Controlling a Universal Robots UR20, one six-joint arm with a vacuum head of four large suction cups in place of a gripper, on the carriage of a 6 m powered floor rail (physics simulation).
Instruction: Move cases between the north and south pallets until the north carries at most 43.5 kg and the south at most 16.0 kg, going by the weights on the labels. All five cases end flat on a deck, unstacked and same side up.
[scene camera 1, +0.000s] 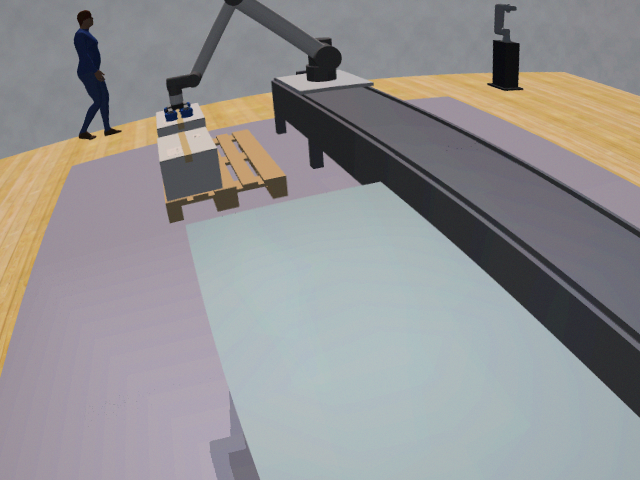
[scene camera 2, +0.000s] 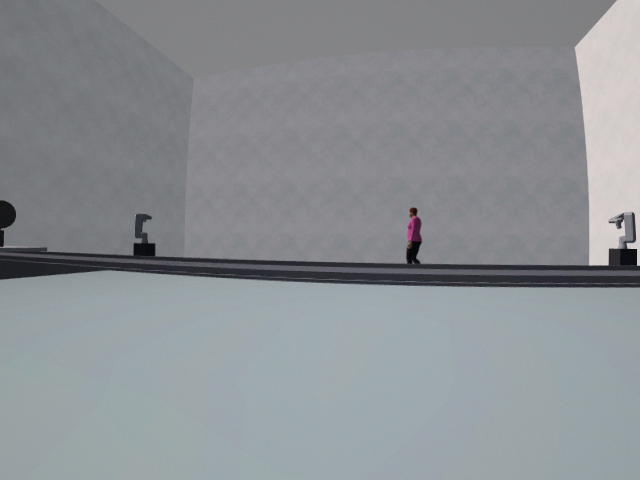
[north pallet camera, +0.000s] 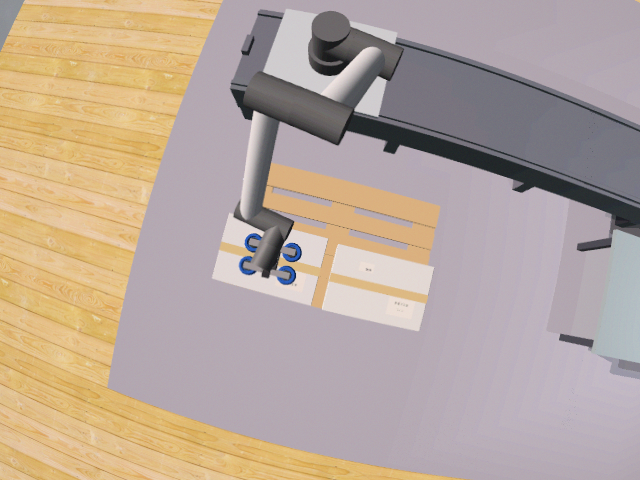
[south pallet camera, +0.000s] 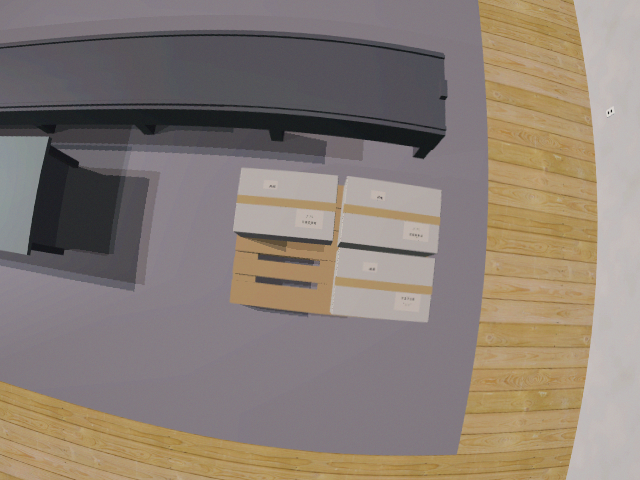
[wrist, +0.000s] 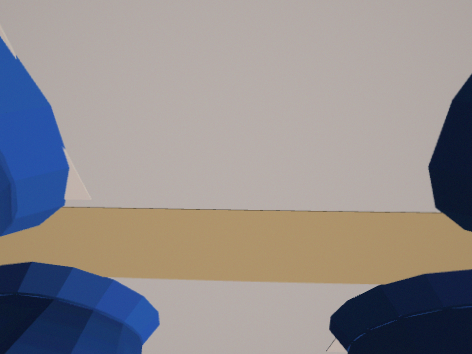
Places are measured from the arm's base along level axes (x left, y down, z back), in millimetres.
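Where they show: end effector, tool point: (wrist: 243, 215); arm's base, origin of the base link: (scene camera 1: 321, 79).
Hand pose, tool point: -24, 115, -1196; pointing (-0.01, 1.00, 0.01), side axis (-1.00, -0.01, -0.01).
Note:
Each offset is from my tool point to the top centre of the thing, as dx, dy, dz. "pt": to the spot under its first point. Level surfaces: height alone.
My suction head (scene camera 1: 178, 112) (north pallet camera: 270, 258) has its blue cups down on the taped top of a white case {-10, -26, +1} (scene camera 1: 196, 124) (north pallet camera: 227, 268) (wrist: 250, 125) and holds it, level, at the outer left corner of the north pallet {pt +435, +311, +524} (scene camera 1: 258, 155) (north pallet camera: 361, 196). Its underside is hidden, so I cannot tell whether it touches the deck. A second white case {+612, +36, -7} (scene camera 1: 191, 173) (north pallet camera: 361, 299) lies flat beside it, with a narrow gap between. On the south pallet (south pallet camera: 284, 294), three cases lie flat: upper left (south pallet camera: 258, 222), upper right (south pallet camera: 372, 227) and lower right (south pallet camera: 361, 304). The label weights are too small to read.
The dark floor rail (scene camera 1: 465, 196) (north pallet camera: 491, 103) (south pallet camera: 206, 67) runs alongside both pallets. A pale table {dy -75} (scene camera 1: 361, 310) (scene camera 2: 310, 387) (north pallet camera: 620, 299) (south pallet camera: 15, 196) stands between them. A person in blue (scene camera 1: 88, 56) is beyond the north pallet; one in pink (scene camera 2: 414, 229) is behind the rail.

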